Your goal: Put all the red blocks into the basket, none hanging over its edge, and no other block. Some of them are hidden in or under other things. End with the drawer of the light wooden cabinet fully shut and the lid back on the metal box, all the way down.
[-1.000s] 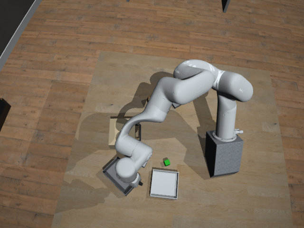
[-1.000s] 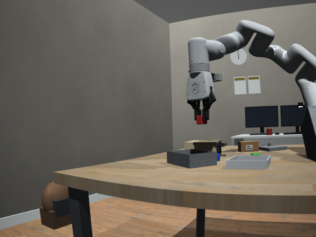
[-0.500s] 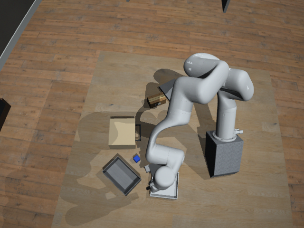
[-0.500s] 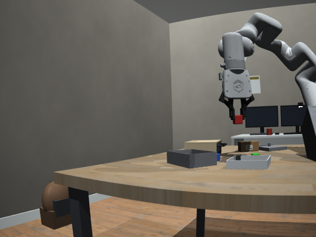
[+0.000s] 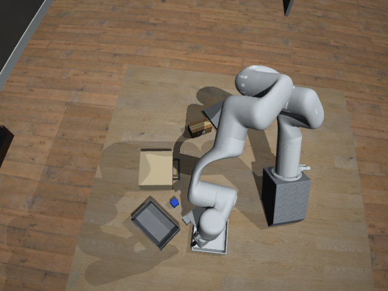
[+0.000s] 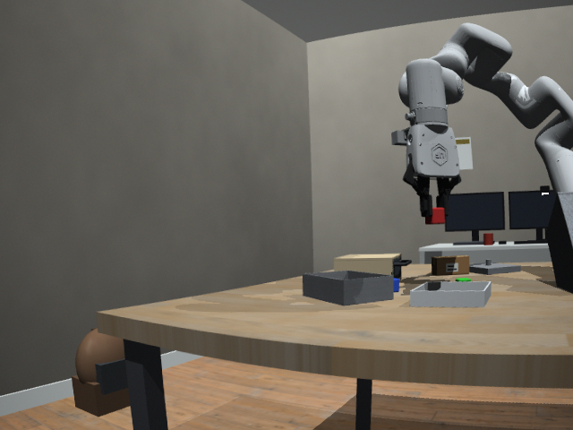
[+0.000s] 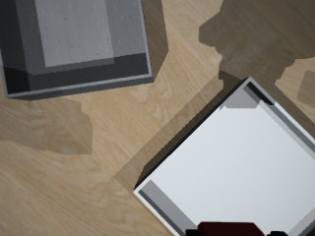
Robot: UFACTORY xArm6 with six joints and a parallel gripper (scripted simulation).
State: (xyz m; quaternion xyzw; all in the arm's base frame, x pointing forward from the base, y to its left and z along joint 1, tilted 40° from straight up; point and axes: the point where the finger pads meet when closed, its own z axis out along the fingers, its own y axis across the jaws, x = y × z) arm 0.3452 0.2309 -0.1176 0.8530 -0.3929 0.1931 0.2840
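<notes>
The white basket is 17 cm below my hand, 3 cm to the right of it and 3 cm behind it. From my hand the other things lie so: grey metal box 20 cm ahead, 16 cm below, 7 cm to the right; drawer 31 cm to the right, 18 cm ahead, 15 cm below; green block 17 cm below, 15 cm to the right, 5 cm behind.
</notes>
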